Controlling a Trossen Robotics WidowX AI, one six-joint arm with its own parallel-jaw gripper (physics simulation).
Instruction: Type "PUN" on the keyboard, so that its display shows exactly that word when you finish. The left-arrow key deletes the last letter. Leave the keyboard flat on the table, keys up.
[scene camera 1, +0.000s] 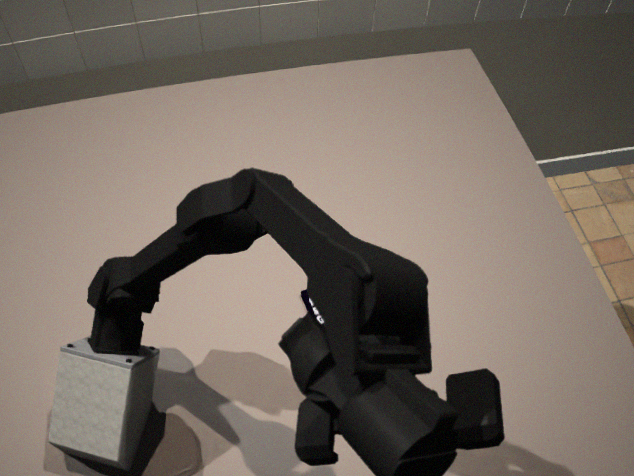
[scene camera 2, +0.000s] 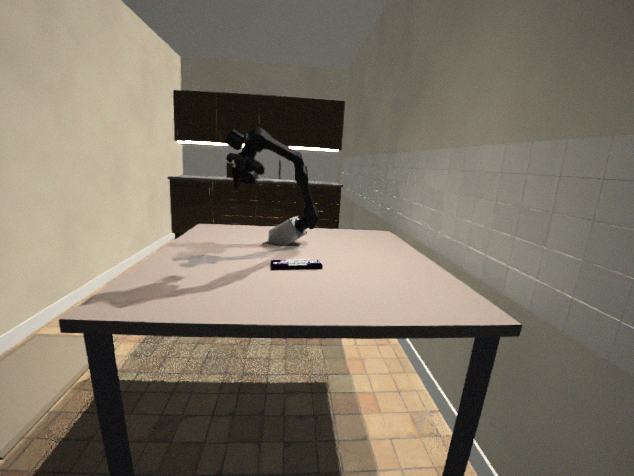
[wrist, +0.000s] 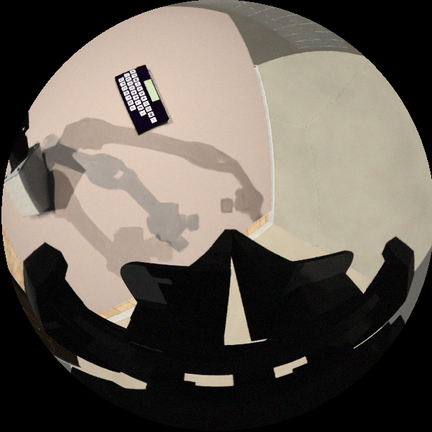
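Observation:
A dark keyboard (scene camera 2: 296, 264) (wrist: 142, 99) with white keys and a pale green display lies flat on the table, keys up. In the wrist view it is at the upper left, turned at a slant. No letters can be made out on the display. In scene camera 1 the arm hides most of the keyboard (scene camera 1: 313, 307), and a small strip with white keys shows. My gripper (wrist: 229, 234) is shut with its tips together and nothing between them. It is high above the table and off to the side of the keyboard, apart from it.
The pinkish table (scene camera 1: 384, 128) (scene camera 2: 409, 302) (wrist: 200, 65) carries the arm's pale base block (scene camera 1: 89, 404) (scene camera 2: 283, 233) (wrist: 32, 185). Shadows of the arm fall across the table. A tiled wall (scene camera 2: 553, 199) runs along one side, and dark cabinets (scene camera 2: 256, 120) stand behind.

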